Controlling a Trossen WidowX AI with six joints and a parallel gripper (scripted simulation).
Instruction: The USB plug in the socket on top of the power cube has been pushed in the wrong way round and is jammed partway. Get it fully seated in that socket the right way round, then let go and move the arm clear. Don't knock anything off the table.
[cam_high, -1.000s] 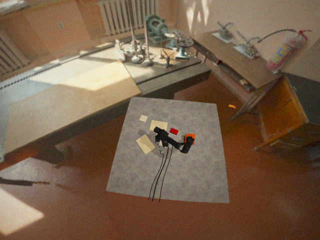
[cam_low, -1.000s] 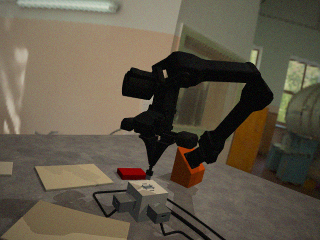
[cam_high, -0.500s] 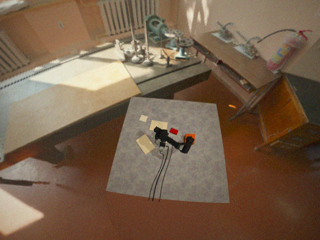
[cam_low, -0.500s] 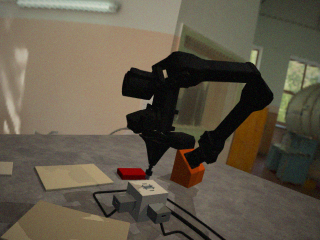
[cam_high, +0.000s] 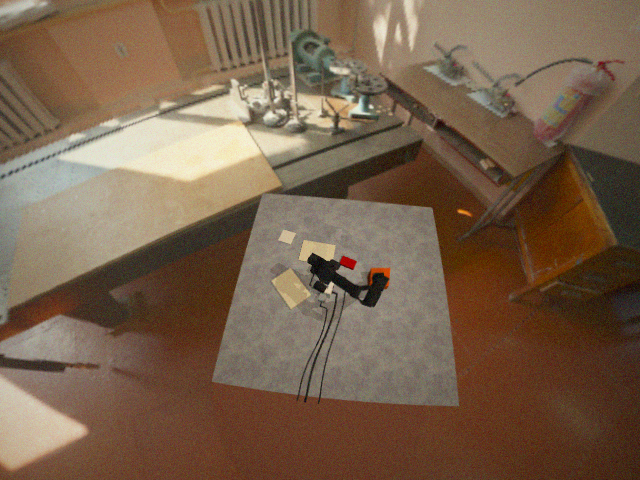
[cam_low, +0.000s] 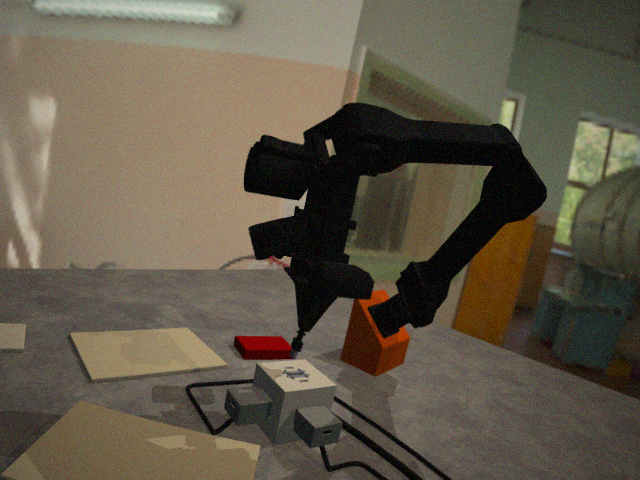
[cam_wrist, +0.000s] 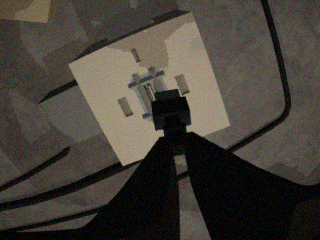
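My gripper tip is now 2 cm above the black USB plug. Round my gripper tip: flat red block (17 cm to the right, 14 cm behind, 12 cm below).
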